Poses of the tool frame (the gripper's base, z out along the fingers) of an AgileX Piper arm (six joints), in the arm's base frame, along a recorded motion.
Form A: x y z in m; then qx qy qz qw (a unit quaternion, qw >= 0).
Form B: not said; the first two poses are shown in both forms.
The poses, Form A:
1: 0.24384 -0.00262 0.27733 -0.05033 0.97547 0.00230 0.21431
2: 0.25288 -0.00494 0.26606 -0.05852 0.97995 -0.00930 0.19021
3: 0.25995 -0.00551 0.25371 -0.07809 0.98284 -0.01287 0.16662
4: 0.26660 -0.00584 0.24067 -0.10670 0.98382 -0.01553 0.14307
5: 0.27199 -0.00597 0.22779 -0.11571 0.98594 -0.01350 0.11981
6: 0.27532 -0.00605 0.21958 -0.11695 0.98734 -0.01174 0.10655
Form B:
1: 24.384 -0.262 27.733 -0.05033 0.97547 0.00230 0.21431
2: 25.288 -0.494 26.606 -0.05852 0.97995 -0.00930 0.19021
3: 25.995 -0.551 25.371 -0.07809 0.98284 -0.01287 0.16662
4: 26.660 -0.584 24.067 -0.10670 0.98382 -0.01553 0.14307
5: 27.199 -0.597 22.779 -0.11571 0.98594 -0.01350 0.11981
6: 27.532 -0.605 21.958 -0.11695 0.98734 -0.01174 0.10655
